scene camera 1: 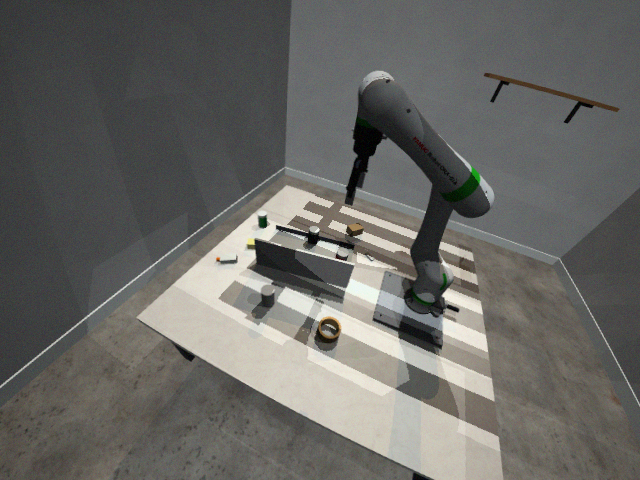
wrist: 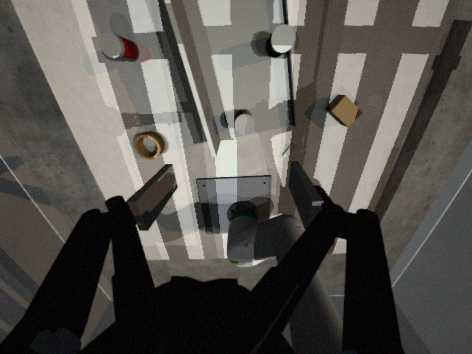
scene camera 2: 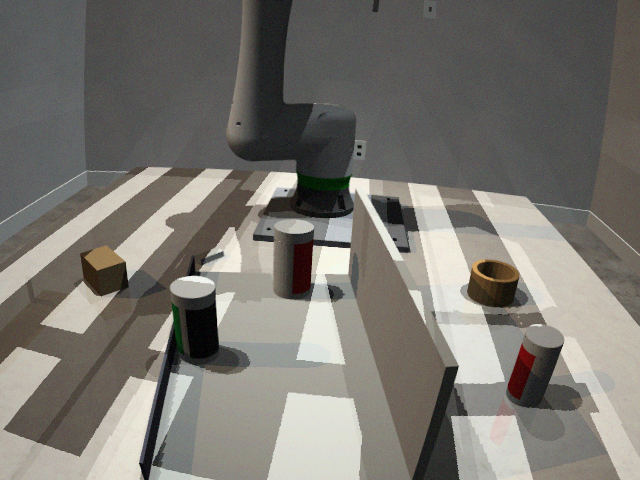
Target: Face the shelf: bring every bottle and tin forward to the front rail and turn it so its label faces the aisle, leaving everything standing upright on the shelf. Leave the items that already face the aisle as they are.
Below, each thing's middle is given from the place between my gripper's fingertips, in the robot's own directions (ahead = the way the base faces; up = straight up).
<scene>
Right now my hand is 39 cm above the shelf (scene camera 2: 295, 383), 17 cm short of it and 2 cm to the left of it. Also, from my hand: grey back panel (scene camera 2: 417, 368): 39 cm below, 14 cm ahead, 11 cm to the left; brown box (scene camera 2: 103, 269): 45 cm below, 37 cm to the right; brown tape ring (scene camera 2: 492, 283): 45 cm below, 32 cm to the left, 10 cm behind.
</scene>
